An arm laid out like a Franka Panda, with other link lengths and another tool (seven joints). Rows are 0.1 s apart.
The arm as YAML. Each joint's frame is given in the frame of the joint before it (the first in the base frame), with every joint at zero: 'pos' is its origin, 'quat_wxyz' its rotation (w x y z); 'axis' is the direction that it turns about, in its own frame. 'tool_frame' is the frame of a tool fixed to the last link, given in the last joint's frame.
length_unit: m
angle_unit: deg
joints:
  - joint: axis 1
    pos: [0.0, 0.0, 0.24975]
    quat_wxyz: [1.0, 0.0, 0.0, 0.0]
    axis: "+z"
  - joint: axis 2
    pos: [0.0, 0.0, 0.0]
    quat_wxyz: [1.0, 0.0, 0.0, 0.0]
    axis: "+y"
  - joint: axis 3
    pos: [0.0, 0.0, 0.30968]
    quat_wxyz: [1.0, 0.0, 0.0, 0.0]
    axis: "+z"
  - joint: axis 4
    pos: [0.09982, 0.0, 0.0]
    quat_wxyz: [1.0, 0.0, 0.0, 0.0]
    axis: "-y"
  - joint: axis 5
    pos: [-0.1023, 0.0, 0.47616]
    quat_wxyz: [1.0, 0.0, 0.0, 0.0]
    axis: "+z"
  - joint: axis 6
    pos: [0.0, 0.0, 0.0]
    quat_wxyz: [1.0, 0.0, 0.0, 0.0]
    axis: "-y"
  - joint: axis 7
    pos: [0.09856, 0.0, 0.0]
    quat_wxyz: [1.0, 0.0, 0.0, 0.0]
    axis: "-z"
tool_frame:
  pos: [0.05, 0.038, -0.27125]
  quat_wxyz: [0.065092, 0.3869, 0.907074, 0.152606]
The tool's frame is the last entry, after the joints.
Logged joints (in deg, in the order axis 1, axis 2, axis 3, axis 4, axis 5, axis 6, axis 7), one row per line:
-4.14, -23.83, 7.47, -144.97, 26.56, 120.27, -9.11
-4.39, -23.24, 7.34, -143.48, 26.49, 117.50, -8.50
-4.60, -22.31, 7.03, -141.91, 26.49, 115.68, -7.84
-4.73, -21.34, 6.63, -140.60, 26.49, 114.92, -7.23
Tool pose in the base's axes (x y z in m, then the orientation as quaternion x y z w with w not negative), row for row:
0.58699, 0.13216, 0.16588, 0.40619, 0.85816, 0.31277, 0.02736
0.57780, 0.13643, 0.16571, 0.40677, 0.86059, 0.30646, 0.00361
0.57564, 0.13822, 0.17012, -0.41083, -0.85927, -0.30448, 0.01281
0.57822, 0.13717, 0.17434, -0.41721, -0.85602, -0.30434, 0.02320
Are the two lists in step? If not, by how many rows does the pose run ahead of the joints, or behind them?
The pose runs 1 row behind the joints: the pose in row i belongs to the joints in row i - 1.
